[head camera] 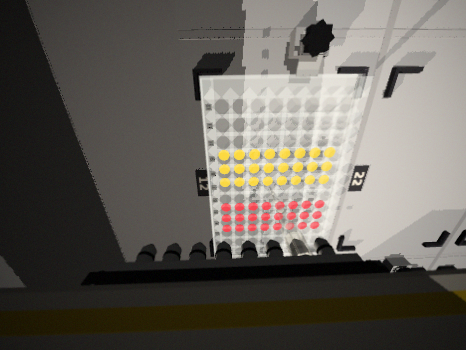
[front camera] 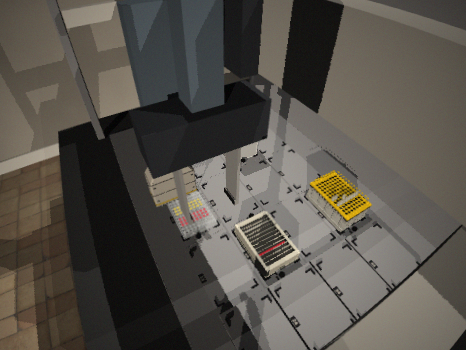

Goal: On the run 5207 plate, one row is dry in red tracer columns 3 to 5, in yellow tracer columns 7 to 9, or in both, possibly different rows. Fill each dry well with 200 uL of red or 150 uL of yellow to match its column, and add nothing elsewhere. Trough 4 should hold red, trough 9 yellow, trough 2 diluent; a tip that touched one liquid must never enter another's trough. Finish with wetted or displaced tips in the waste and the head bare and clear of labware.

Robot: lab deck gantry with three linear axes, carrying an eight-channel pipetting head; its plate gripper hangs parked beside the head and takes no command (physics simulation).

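Observation:
The plate (front camera: 212,220) (head camera: 280,81) lies under the head (front camera: 210,137). In the head view, three lines of yellow wells (head camera: 284,153) and three lines of red wells (head camera: 253,217) show colour; one red well (head camera: 290,226) looks paler behind a tip. A clear tip (head camera: 298,244) is on the second nozzle from the right and slants over the plate; no colour shows in it, and its lower end is hard to make out. The other nozzles look bare. The trough block (front camera: 241,235) has dark slots and one red trough (front camera: 272,248). The parked plate gripper (front camera: 209,206) hangs open, fingers apart.
A yellow tip rack (front camera: 327,190) with a gap in its grid stands at the right. A beige box-like stack (front camera: 172,187) stands behind the plate. A white object (front camera: 250,150) is partly hidden behind the head. A dark knob (head camera: 318,38) stands beyond the plate's far edge.

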